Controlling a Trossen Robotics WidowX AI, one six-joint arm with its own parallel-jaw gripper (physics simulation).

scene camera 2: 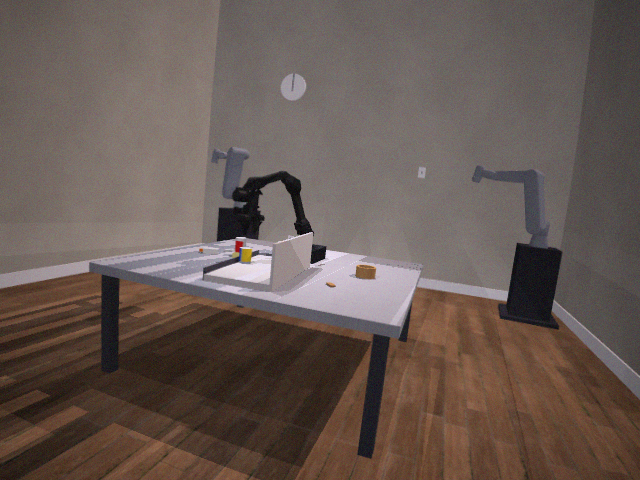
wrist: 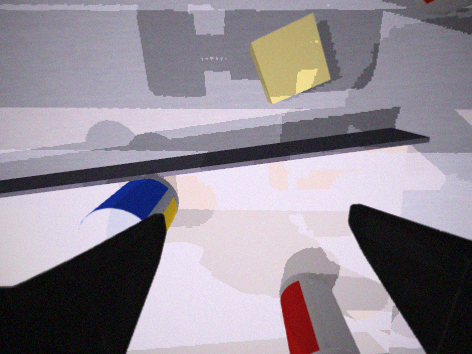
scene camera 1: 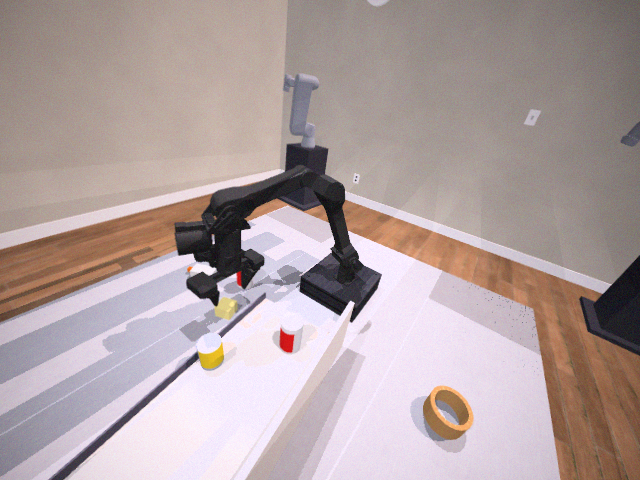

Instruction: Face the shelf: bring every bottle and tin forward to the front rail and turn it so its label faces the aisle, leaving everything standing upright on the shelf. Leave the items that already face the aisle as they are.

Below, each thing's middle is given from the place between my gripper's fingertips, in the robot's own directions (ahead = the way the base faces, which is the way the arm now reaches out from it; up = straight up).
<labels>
My gripper is now 9 cm short of the yellow tin (scene camera 1: 209, 347), 8 cm above it and 5 cm to the right of it. Round my hand: white shelf back panel (scene camera 1: 269, 449): 30 cm to the left, 8 cm ahead, 6 cm below; dark front rail (wrist: 389, 137): 14 cm ahead, 12 cm below, 3 cm to the left; yellow block (wrist: 290, 60): 12 cm below, 8 cm to the right, 3 cm behind.
</labels>
